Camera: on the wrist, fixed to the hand. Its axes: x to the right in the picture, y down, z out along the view.
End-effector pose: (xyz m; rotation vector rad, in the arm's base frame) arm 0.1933 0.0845 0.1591 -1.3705 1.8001 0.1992
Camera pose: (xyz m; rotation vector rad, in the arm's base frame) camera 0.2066 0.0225 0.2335 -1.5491 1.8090 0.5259
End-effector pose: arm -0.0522 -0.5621 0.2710 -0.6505 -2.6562 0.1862
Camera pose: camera -0.0405 -0.6172 0.3509 -0.7756 -2.7369 -0.2124
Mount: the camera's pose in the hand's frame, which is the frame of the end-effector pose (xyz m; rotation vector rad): -0.0076 -0.0613 -0.0758 -0.3077 -0.0343 0.0210
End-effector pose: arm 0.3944 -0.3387 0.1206 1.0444 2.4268 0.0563
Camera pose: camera 0.3232 -0.3757 0.1765 0.9215 2.2836 0.4021
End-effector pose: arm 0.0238 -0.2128 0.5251 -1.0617 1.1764 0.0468
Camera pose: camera -0.0016 -0.2950 0.5716 -1.3125 1.1728 0.2686
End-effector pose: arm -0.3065 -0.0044 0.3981 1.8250 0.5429 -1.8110
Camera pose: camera -0.2838 0.0907 0.3997 1.5832 0.7414 -1.6381
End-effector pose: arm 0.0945 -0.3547 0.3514 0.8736 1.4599 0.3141
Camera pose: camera 0.0030 -0.3763 0.3246 0.6424 1.3279 0.5220
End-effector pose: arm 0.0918 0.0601 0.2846 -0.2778 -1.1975 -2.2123
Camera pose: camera 0.0687 0.0266 0.1957 -0.4512 -0.8629 -2.3783
